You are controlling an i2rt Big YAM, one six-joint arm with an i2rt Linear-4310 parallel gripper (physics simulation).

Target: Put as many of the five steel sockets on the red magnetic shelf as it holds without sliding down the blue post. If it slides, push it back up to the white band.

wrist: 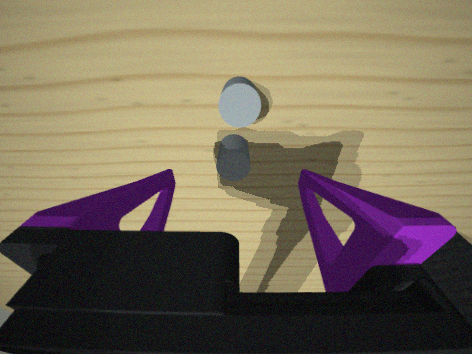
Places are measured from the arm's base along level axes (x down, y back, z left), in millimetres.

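Where they show: gripper, fingertip midpoint: (236,176).
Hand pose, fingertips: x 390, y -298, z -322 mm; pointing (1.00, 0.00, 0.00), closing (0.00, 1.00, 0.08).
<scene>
Each offset is from my fingertips to the centre of the thing. Level surfaces: height alone.
A steel socket {dx +50, dy +6, dz -42 mm} (240,105) with a bright round top stands upright on the wooden table, above the middle of the wrist view. A second, narrower steel socket {dx +50, dy -4, dz +12 mm} (233,158) stands just below it, darkened by the gripper's shadow. My gripper (236,176) is open and empty, its purple fingers spread wide to the left and right. The narrower socket shows between the two fingertips, a little nearer the left one, with none of the fingers touching it. The red magnetic shelf, the blue post and the white band do not show in this view.
The wooden table top {dx +70 mm} (100,115) runs under both sockets. The gripper's dark shadow falls on the table around the narrower socket and to its right. The gripper's black body covers the bottom of the view.
</scene>
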